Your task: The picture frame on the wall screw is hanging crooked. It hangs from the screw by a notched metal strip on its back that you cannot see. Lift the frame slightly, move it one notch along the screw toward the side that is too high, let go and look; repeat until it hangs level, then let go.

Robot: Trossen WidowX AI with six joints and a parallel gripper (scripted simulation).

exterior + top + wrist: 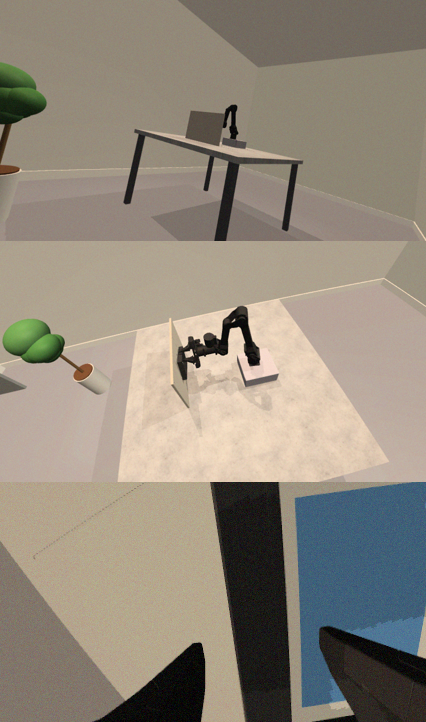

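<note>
Right now my gripper tip is 50 mm above the picture frame and 10 mm to the right of it. From my gripper tip the other things lie so: wall panel (60 mm below, 20 mm ahead).
</note>
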